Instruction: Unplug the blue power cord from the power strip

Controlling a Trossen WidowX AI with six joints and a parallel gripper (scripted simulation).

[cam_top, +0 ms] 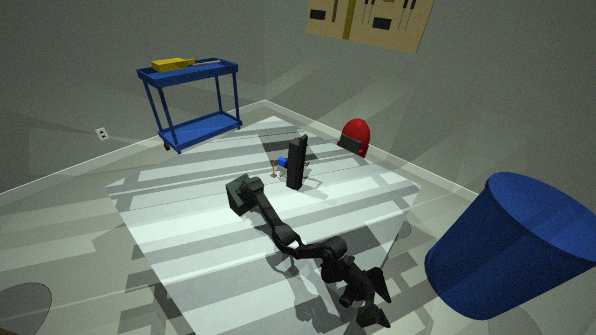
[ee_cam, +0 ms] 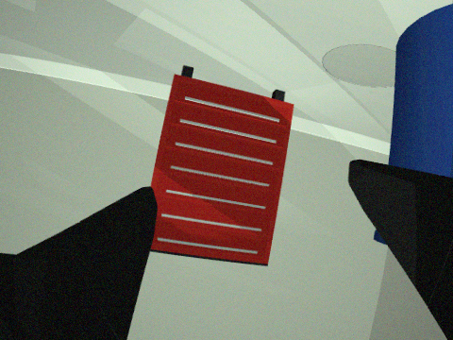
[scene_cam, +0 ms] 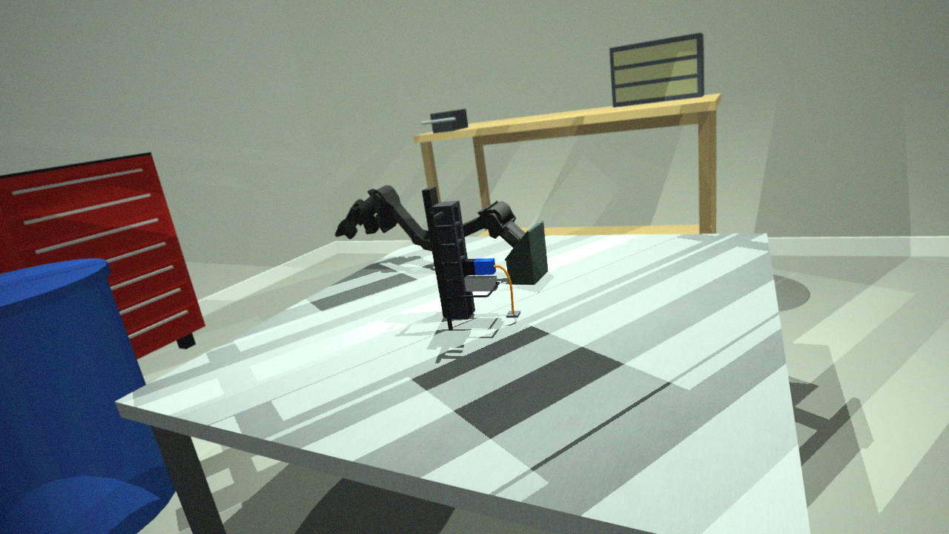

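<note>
My gripper tip is now 680 mm to the right of the blue plug, 400 mm short of it and 10 mm above it.
</note>
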